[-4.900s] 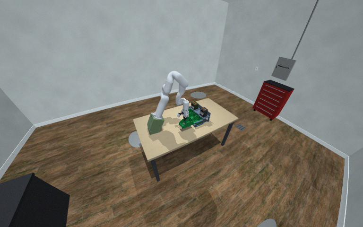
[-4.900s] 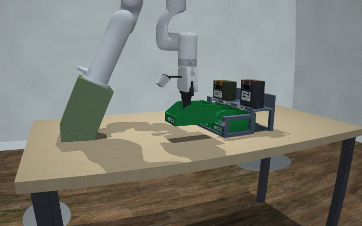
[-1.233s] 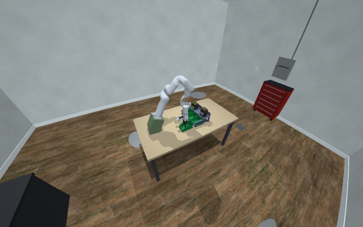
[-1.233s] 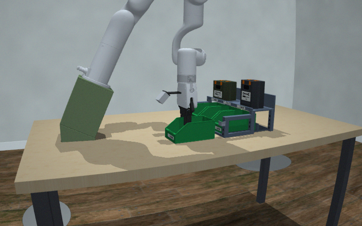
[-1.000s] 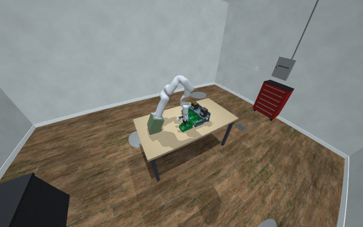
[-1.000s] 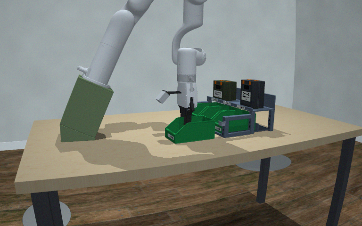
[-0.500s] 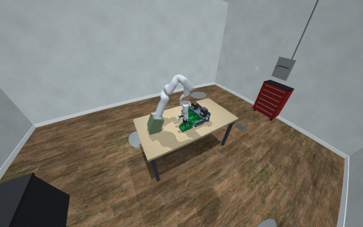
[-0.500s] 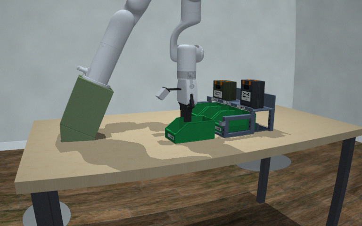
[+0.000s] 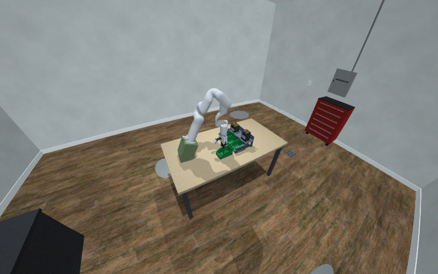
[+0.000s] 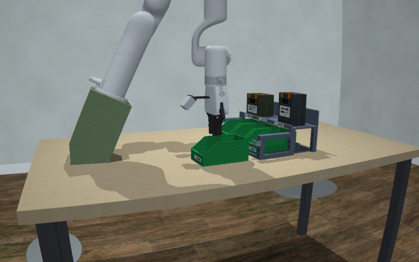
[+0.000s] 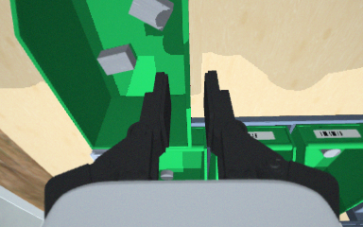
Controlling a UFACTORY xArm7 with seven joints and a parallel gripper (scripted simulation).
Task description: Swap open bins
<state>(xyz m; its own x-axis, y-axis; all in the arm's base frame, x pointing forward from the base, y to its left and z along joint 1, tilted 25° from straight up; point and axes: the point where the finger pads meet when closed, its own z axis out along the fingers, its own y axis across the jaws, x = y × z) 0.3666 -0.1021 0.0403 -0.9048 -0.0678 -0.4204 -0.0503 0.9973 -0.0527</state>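
Right now the front lip is 12 cm ahead of my hand, 9 cm to the left of it and 9 cm below it.
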